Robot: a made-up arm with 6 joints.
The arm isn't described. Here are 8 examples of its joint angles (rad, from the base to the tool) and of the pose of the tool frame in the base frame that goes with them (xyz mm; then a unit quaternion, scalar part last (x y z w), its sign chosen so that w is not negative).
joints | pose
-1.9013 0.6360 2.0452 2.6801 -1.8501 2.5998 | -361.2 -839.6 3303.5 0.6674 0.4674 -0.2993 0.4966
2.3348 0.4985 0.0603 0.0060 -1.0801 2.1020 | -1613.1 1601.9 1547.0 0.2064 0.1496 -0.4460 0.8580
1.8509 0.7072 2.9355 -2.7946 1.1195 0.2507 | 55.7 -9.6 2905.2 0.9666 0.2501 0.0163 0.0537
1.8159 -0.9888 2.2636 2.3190 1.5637 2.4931 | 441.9 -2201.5 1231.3 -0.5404 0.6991 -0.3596 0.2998
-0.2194 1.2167 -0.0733 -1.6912 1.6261 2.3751 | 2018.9 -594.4 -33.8 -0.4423 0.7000 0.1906 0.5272
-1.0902 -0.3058 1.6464 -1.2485 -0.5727 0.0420 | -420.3 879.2 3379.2 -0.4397 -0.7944 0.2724 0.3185
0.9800 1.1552 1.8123 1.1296 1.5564 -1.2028 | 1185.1 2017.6 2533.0 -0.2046 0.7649 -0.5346 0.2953
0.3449 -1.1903 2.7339 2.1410 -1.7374 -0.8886 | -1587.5 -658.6 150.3 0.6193 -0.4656 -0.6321 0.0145
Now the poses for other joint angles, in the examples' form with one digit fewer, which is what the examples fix.
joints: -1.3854 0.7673 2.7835 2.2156 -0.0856 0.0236
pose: -24 -244 3073 0.706 -0.541 0.427 0.164
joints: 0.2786 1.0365 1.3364 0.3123 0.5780 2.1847
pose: 2588 775 2282 0.989 0.060 -0.131 0.033
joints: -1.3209 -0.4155 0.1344 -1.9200 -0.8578 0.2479
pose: 230 -826 3130 0.030 -0.779 -0.012 0.626
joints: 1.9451 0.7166 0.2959 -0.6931 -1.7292 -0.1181
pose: -1018 2269 1490 -0.021 0.547 0.827 0.128
